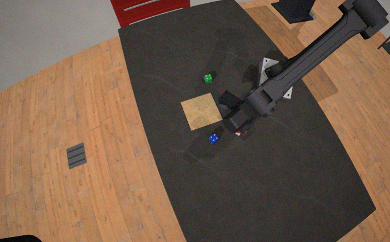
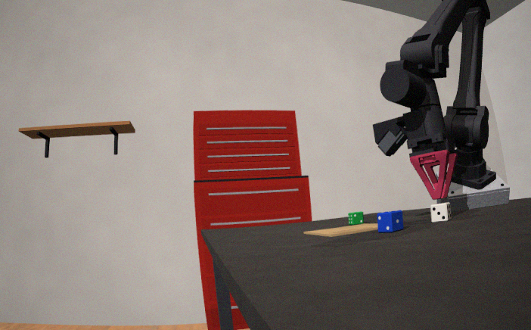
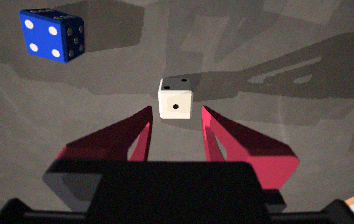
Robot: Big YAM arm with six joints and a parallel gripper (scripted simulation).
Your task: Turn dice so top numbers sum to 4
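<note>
Right now my hand is 30 mm above the white die. Round my hand: blue die: 110 mm ahead, 30 mm below; then green die: 20 mm ahead, 280 mm to the right, 30 mm below; then tan mat: 110 mm ahead, 140 mm to the right, 40 mm below.
</note>
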